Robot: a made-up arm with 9 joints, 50 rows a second.
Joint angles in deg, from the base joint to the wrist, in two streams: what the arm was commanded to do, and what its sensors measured. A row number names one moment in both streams.
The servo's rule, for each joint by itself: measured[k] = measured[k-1] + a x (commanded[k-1-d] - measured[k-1]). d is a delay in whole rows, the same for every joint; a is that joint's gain. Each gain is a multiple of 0.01, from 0.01 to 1. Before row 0 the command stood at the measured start. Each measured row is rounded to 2 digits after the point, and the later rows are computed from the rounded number. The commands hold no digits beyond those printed.
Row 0, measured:
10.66, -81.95, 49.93, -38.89, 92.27, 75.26, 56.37, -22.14, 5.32
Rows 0 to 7, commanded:
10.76, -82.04, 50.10, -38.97, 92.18, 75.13, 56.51, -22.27, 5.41
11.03, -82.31, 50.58, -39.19, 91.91, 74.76, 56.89, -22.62, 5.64
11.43, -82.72, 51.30, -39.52, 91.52, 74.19, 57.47, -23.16, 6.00
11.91, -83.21, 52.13, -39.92, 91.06, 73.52, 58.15, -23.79, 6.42
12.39, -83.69, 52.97, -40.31, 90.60, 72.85, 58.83, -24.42, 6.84
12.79, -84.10, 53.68, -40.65, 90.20, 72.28, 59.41, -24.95, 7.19
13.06, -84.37, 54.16, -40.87, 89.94, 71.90, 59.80, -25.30, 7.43
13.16, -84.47, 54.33, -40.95, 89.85, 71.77, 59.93, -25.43, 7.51
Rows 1 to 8, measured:
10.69, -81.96, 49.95, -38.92, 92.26, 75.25, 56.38, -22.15, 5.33
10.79, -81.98, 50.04, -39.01, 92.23, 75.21, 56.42, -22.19, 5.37
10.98, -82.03, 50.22, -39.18, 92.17, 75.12, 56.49, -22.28, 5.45
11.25, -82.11, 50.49, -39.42, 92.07, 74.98, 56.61, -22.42, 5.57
11.58, -82.22, 50.84, -39.71, 91.94, 74.79, 56.77, -22.60, 5.72
11.93, -82.35, 51.24, -40.02, 91.78, 74.56, 56.95, -22.81, 5.90
12.26, -82.49, 51.65, -40.30, 91.61, 74.32, 57.15, -23.03, 6.08
12.52, -82.63, 52.03, -40.51, 91.45, 74.09, 57.34, -23.25, 6.25
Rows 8 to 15, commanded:
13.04, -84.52, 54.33, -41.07, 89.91, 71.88, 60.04, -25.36, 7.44
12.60, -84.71, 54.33, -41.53, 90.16, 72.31, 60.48, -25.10, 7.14
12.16, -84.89, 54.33, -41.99, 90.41, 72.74, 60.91, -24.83, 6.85
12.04, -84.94, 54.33, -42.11, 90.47, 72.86, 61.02, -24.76, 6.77
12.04, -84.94, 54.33, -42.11, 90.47, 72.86, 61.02, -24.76, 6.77
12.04, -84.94, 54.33, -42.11, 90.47, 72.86, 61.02, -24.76, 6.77
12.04, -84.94, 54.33, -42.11, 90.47, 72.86, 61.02, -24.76, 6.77
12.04, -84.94, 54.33, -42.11, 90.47, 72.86, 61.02, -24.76, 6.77
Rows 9 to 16, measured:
12.67, -82.76, 52.35, -40.69, 91.31, 73.89, 57.53, -23.44, 6.39
12.65, -82.90, 52.63, -40.97, 91.21, 73.75, 57.74, -23.59, 6.48
12.51, -83.04, 52.87, -41.31, 91.14, 73.66, 57.96, -23.70, 6.52
12.37, -83.17, 53.07, -41.57, 91.08, 73.59, 58.17, -23.80, 6.55
12.27, -83.29, 53.25, -41.75, 91.03, 73.52, 58.37, -23.89, 6.58
12.20, -83.41, 53.40, -41.87, 90.98, 73.46, 58.56, -23.97, 6.60
12.15, -83.52, 53.53, -41.95, 90.93, 73.41, 58.73, -24.04, 6.62
12.12, -83.62, 53.64, -42.00, 90.89, 73.36, 58.89, -24.10, 6.64

